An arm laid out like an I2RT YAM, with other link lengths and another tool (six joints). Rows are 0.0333 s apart.
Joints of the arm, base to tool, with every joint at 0 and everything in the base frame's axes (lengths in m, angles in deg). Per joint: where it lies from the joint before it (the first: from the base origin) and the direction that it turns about. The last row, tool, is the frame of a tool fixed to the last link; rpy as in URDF.
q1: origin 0 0 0.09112 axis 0 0 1
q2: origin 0.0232 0.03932 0.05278 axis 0 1 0
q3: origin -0.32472 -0.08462 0 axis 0 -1 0
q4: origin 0.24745 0.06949 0.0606 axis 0 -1 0
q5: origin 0.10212 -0.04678 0.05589 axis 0 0 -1
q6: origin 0.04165 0 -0.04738 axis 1 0 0
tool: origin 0.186 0.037 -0.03 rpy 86.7 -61.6 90
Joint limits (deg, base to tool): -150..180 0..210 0..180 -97..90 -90..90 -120..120
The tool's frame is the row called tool.
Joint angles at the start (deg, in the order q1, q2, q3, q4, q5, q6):
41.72 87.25 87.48 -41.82 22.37 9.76
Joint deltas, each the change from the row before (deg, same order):
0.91 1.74 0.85 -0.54 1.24 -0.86
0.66 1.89 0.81 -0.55 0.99 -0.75
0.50 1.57 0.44 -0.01 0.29 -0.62
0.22 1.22 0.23 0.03 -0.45 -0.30
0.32 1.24 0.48 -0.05 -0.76 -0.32
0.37 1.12 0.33 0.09 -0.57 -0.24
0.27 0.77 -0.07 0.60 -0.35 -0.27
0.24 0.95 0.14 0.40 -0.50 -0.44
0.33 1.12 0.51 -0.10 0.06 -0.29
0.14 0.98 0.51 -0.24 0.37 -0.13
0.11 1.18 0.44 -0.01 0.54 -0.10
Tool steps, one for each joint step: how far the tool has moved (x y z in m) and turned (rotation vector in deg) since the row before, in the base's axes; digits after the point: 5 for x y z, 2 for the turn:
0.00183 0.00518 -0.00895 -2.24 0.36 0.53
0.00241 0.00436 -0.01070 -2.18 0.61 0.42
0.00169 0.00573 -0.00954 -1.40 0.60 0.70
0.00040 0.00535 -0.00871 -0.65 0.88 0.73
-0.00055 0.00740 -0.00748 -0.40 0.92 1.05
-0.00065 0.00700 -0.00708 -0.36 0.76 0.92
0.00035 0.00556 -0.00537 -0.17 0.31 0.69
0.00020 0.00581 -0.00619 -0.33 0.48 0.88
0.00061 0.00440 -0.00615 -0.74 0.42 0.49
0.00179 0.00151 -0.00522 -0.80 0.27 -0.01
0.00304 0.00148 -0.00667 -0.90 0.21 -0.16

